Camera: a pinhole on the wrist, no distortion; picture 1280 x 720 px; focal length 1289.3 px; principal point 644.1 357.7 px. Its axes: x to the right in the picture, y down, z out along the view. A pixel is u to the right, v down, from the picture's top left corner.
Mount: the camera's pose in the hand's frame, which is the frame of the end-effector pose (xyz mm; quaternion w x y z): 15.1 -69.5 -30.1 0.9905 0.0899 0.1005 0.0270
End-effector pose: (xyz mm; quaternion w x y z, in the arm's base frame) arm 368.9 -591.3 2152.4 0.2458 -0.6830 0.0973 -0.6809
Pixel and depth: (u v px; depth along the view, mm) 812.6 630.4 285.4
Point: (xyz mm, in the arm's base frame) 606.5 -542.2 2285.9
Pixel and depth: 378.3 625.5 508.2
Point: 845.6 -443.1 2216.0
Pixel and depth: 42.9 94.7 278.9
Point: 577.0 -357.6 2203.2
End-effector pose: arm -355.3 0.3 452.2 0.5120 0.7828 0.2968 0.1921
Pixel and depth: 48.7 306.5 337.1
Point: -252.0 -220.9 183.6
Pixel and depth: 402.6 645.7 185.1
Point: -260.8 -81.0 328.8
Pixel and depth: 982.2 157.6 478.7
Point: 3.2 -47.8 95.5
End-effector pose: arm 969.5 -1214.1 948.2 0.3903 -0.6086 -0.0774 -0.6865
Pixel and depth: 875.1 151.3 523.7
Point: 1172.7 -892.5 1338.2
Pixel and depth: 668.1 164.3 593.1
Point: 1218.8 -799.7 1307.2
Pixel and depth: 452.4 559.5 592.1
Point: 1362.2 -841.1 1164.0
